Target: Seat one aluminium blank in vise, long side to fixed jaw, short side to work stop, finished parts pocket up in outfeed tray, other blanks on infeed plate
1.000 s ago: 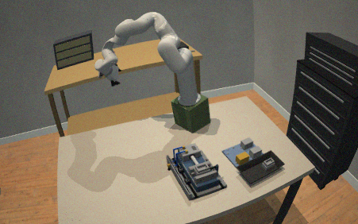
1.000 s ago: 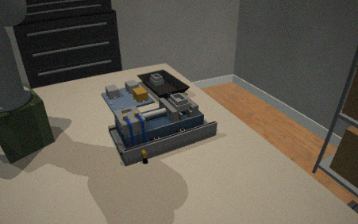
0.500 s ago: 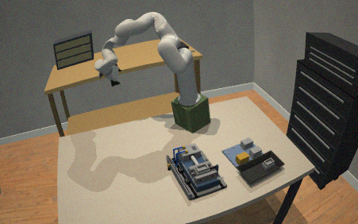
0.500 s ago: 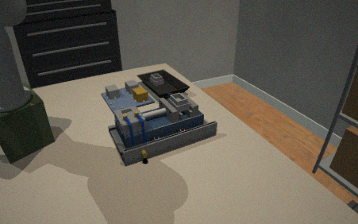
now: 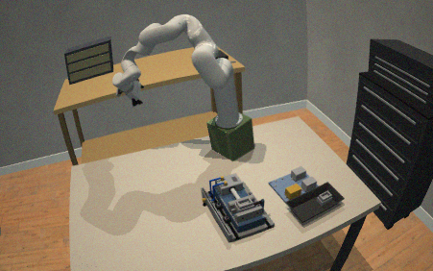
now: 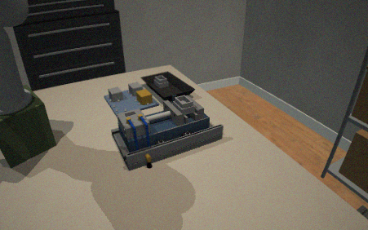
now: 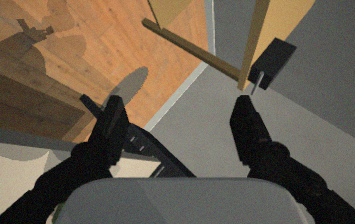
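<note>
Now: the brass blank 76 cm ahead of my hand, 57 cm to the left of it and 20 cm below it.
</note>
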